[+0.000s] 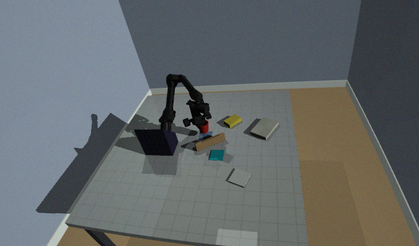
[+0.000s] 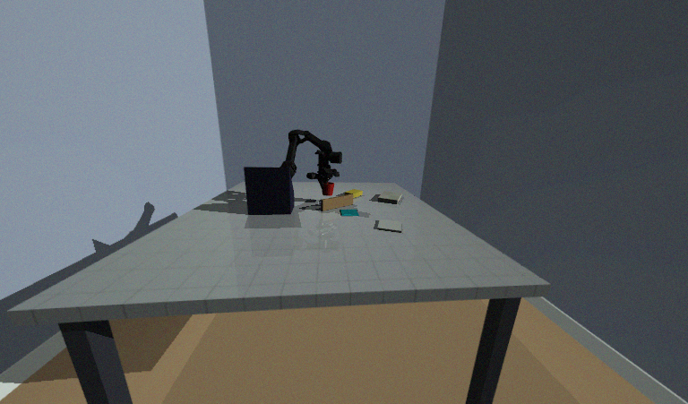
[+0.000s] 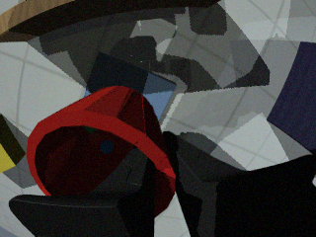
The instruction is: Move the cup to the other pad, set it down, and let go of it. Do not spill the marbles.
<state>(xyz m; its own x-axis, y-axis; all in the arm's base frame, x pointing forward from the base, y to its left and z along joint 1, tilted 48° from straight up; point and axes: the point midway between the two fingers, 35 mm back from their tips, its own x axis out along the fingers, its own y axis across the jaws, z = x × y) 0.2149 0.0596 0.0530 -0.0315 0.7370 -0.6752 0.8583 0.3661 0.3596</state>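
My gripper tip is now 30 mm to the right of the blue marble, 20 mm short of it and 20 mm above it. From my gripper tip the other things lie so: blue pad: 90 mm below, 20 mm to the left, 20 mm ahead; then green marble: 40 mm ahead, 20 mm to the left, 20 mm below; then red cup: 30 mm ahead, 10 mm to the left.
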